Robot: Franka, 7 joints.
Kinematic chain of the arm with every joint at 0, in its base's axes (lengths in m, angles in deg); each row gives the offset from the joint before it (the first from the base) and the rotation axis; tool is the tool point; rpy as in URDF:
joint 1: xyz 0 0 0.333 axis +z
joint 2: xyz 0 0 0 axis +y
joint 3: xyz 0 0 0.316 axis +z
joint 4: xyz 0.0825 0 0 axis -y
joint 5: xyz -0.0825 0 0.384 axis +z
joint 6: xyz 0 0 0 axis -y
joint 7: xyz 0.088 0 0 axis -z
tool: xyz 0 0 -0.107 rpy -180 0 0
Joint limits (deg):
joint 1: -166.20..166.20
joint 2: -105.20..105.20
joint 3: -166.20..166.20
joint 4: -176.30..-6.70
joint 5: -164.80..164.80
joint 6: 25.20..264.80
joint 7: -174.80..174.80
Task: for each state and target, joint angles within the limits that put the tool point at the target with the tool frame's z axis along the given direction. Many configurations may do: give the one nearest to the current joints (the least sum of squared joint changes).
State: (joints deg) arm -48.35 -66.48 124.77 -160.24 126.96 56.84 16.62
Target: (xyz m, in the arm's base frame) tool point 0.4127 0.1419 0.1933 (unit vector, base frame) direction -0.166 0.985 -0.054
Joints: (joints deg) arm -99.31 -66.95 104.15 -142.50 125.70 36.75 16.62
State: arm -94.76 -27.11 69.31 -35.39 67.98 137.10 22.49
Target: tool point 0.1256 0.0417 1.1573 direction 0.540 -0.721 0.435
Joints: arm -106.54 -32.96 12.97 -44.19 45.21 129.20 22.49
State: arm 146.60 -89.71 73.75 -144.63 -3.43 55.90 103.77
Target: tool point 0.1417 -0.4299 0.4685 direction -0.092 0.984 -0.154
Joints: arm 161.60 -102.08 67.42 -96.76 -15.83 28.79 103.77
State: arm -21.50 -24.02 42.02 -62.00 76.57 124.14 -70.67
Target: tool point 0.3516 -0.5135 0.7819 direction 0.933 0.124 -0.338
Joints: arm -66.66 11.92 5.13 -65.37 64.37 104.33 -70.67
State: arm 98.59 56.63 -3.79 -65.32 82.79 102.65 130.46
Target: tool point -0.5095 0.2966 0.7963 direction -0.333 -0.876 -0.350
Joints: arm 131.52 30.36 12.17 -34.18 71.99 63.74 130.46
